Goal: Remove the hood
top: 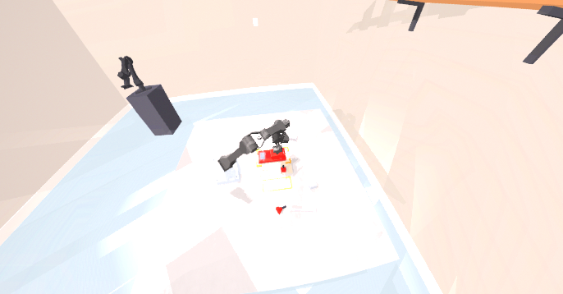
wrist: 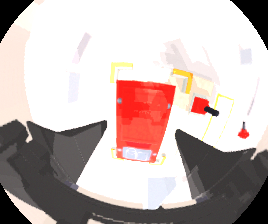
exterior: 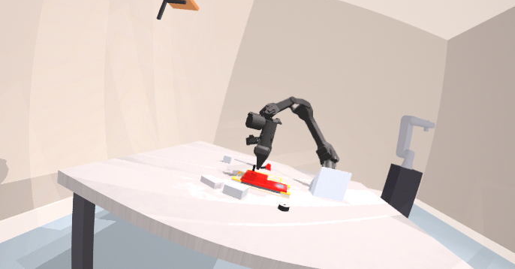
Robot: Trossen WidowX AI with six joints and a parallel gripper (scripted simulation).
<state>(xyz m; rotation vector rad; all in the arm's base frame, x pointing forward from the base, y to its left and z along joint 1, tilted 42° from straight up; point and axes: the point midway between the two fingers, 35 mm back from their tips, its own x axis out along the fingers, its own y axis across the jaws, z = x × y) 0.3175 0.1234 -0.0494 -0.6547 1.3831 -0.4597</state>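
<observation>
Right now my gripper tip is 4 cm above the hood. From my gripper tip the other things lie so: white cube: 27 cm to the right, 22 cm ahead, 6 cm below; black wheel: 20 cm to the left, 15 cm behind, 7 cm below.
</observation>
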